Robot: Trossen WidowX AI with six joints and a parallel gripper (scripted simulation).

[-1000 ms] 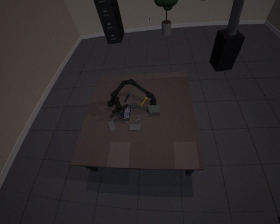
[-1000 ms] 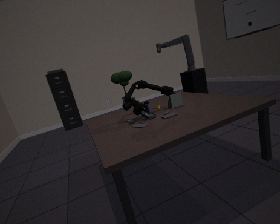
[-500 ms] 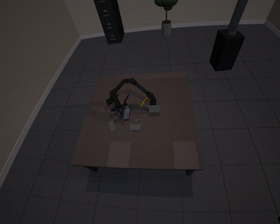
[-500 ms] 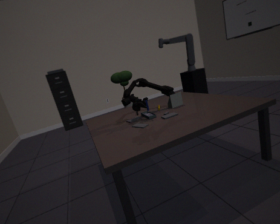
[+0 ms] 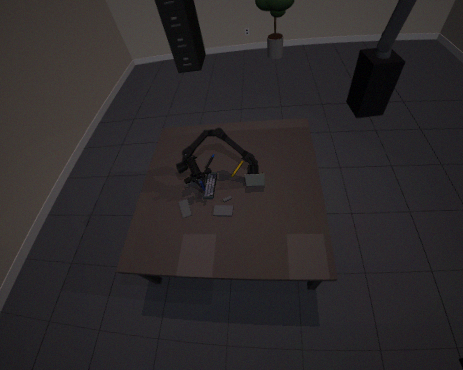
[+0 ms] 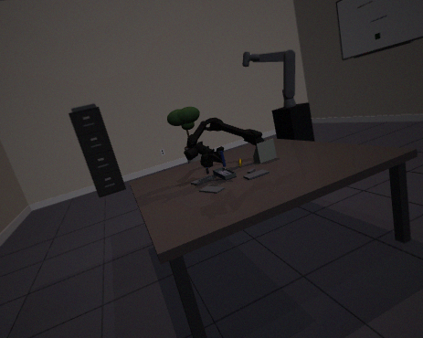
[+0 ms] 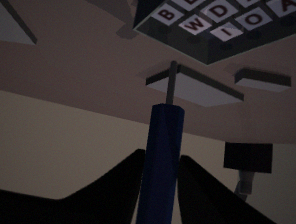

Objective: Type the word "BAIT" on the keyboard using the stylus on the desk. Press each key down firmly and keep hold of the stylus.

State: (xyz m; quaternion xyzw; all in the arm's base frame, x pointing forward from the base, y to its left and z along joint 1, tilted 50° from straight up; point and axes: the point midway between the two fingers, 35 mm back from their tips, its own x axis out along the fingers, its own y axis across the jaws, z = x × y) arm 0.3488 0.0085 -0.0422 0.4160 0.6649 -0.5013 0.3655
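My gripper tip is now 140 mm past the eraser-like block, 50 mm to the right of it and 100 mm above it. From my gripper tip the other things lie so: yellow pen: 230 mm behind, 200 mm to the right, 100 mm below; then blue stylus: 10 mm below.
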